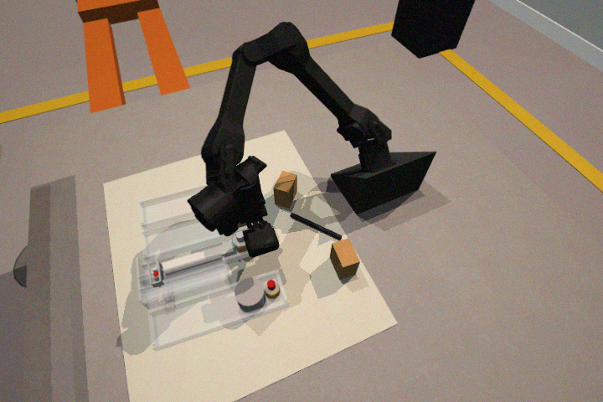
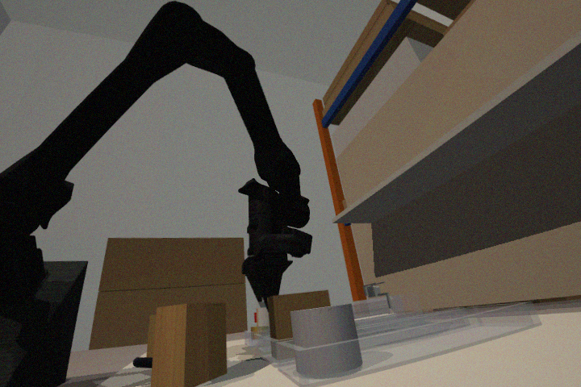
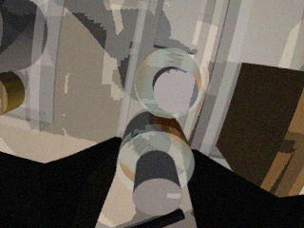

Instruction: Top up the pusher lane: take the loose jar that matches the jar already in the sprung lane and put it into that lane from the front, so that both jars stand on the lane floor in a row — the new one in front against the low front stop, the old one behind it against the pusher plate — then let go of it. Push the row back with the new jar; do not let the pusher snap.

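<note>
My gripper tip is now 6 cm short of the cream mat, 3 cm to the left of it and 5 cm above it. Also, from my gripper tip: red-lidded jar (2 cm ahead, 13 cm to the left, 2 cm below); then clear pusher lane (15 cm ahead, 1 cm to the left, 4 cm below); then black rod (14 cm behind, 2 cm to the left, 5 cm below).
</note>
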